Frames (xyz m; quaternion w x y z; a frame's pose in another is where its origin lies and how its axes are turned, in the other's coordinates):
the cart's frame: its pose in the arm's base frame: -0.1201 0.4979 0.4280 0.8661 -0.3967 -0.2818 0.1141
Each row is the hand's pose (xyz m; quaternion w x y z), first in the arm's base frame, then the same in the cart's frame.
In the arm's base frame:
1: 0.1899 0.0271 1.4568 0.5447 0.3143 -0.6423 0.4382
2: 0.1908 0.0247 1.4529 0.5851 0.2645 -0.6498 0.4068
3: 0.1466 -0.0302 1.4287 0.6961 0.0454 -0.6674 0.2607
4: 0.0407 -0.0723 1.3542 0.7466 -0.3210 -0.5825 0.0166
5: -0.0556 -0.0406 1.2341 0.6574 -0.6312 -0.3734 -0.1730
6: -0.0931 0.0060 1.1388 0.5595 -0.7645 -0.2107 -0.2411
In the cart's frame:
1: 0.4634 -1.0755 0.0689 0.5781 0.5385 -0.6125 -0.0260
2: 0.4616 -1.0741 0.0648 0.6314 0.5017 -0.5895 -0.0467
3: 0.3928 -1.0933 0.0435 0.8027 0.3128 -0.4905 -0.1312
4: 0.2592 -1.0678 0.0393 0.9400 -0.0436 -0.2641 -0.2114
5: 0.1463 -0.9591 0.0516 0.9053 -0.3773 0.0025 -0.1951
6: 0.0974 -0.8577 0.0521 0.8197 -0.5322 0.1581 -0.1408

